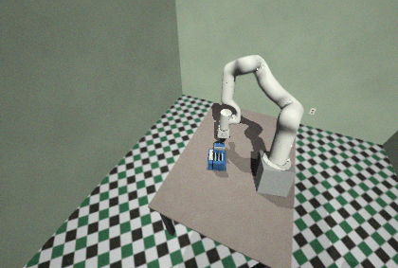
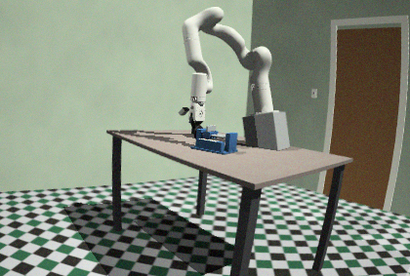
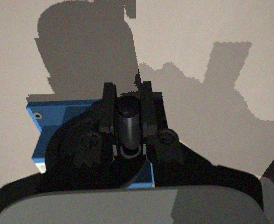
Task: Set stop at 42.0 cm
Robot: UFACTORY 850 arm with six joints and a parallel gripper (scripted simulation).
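Now: hand 12 cm to the right of the stop block and 1 cm below it.
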